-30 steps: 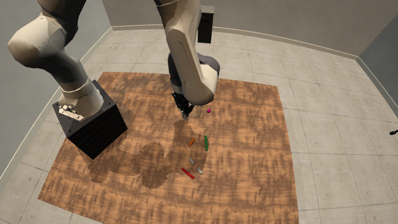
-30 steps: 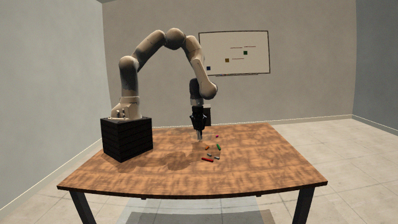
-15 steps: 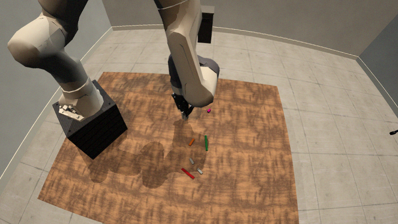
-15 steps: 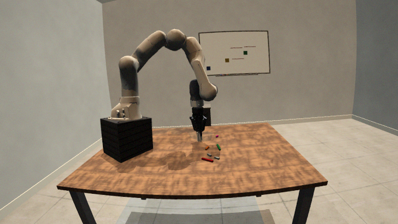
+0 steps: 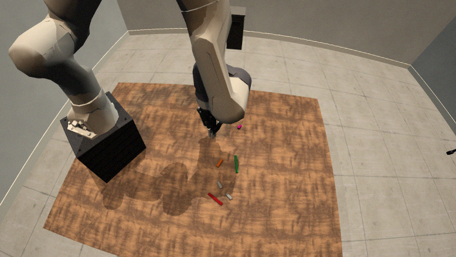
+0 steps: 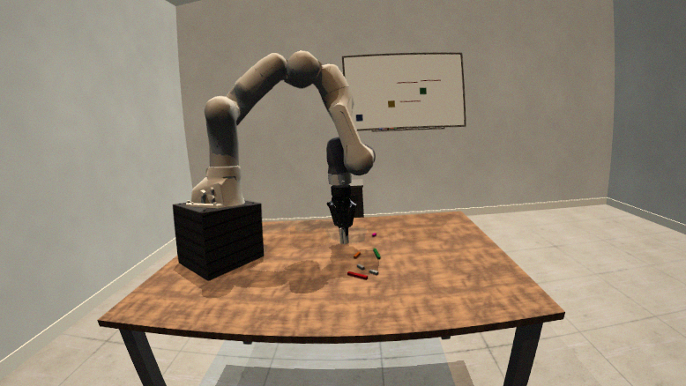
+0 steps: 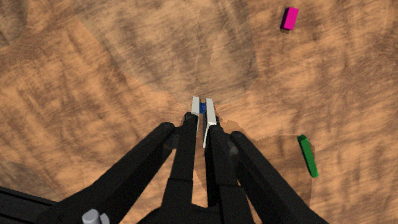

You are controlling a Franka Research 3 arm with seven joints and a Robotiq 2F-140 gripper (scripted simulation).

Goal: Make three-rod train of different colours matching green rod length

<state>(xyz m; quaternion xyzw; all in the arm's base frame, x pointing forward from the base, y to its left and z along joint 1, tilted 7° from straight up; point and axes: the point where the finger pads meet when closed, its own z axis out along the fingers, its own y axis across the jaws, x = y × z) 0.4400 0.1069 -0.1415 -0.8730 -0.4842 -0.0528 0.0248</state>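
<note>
Right now my hand is 30 mm above the blue rod. From my hand the other things lie so: magenta rod 120 mm ahead, 60 mm to the left, 30 mm below; green rod 130 mm to the right, 120 mm ahead, 30 mm below; orange rod 140 mm to the right, 40 mm ahead, 30 mm below.
</note>
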